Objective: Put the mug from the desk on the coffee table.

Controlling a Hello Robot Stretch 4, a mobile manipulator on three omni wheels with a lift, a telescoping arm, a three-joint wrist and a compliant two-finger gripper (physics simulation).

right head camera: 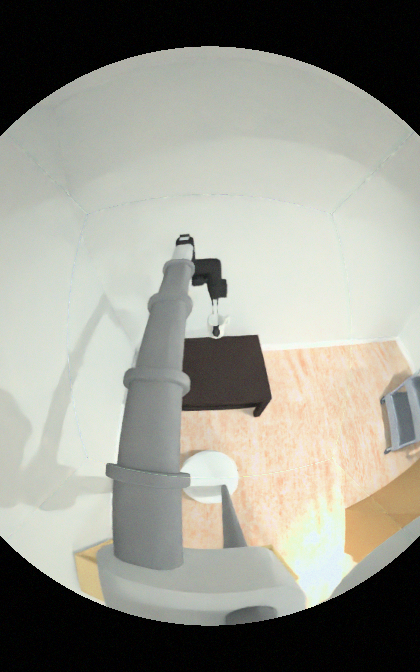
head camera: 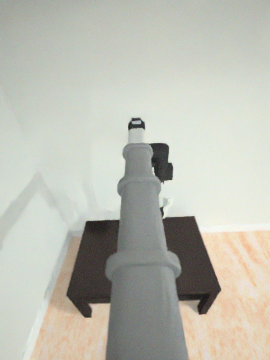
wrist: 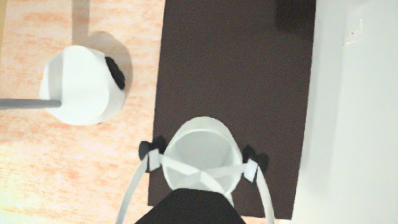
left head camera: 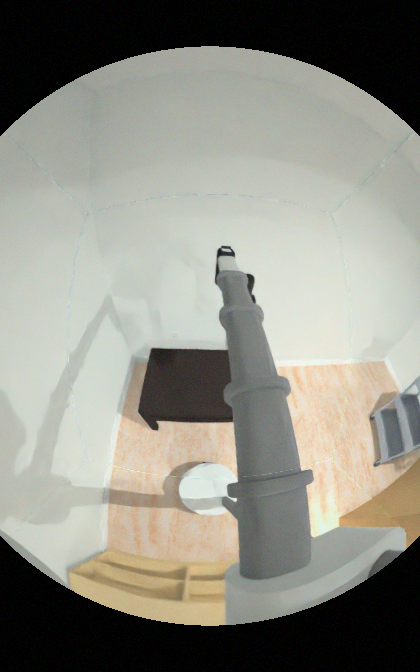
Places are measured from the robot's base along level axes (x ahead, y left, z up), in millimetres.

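Where they show: gripper, fingertip midpoint: [wrist: 202, 152].
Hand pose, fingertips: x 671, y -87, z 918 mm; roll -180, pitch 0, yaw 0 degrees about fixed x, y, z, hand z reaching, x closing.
Note:
After its pixels a point has its place.
A white mug [wrist: 204, 140] {z 887, x 672, y -78 mm} [right head camera: 223, 327] is held upright, with its opening facing the wrist camera. My gripper [wrist: 202, 152] {z 918, x 671, y -87 mm} [right head camera: 216, 330] is shut on it, one dark fingertip pad on each side. The dark brown coffee table [wrist: 235, 65] {z 423, x 759, y 117 mm} [right head camera: 230, 372] [left head camera: 187, 385] [head camera: 192, 255] {z 423, x 694, y -327 mm} lies below. In the wrist view the mug shows against one end of the table top. In the right head view it shows against the wall, just above the table's back edge, apart from the top. In the head view my arm hides most of the mug and the middle of the table.
The wall is right behind the table, with another wall at its left. A white round base [left head camera: 205, 487] [right head camera: 210, 467] [wrist: 82, 85] {z 187, x 49, y 5 mm} stands in front of the table. A grey-blue cart [left head camera: 381, 437] [right head camera: 392, 425] is at the right. Tan furniture [left head camera: 125, 595] is at the near left.

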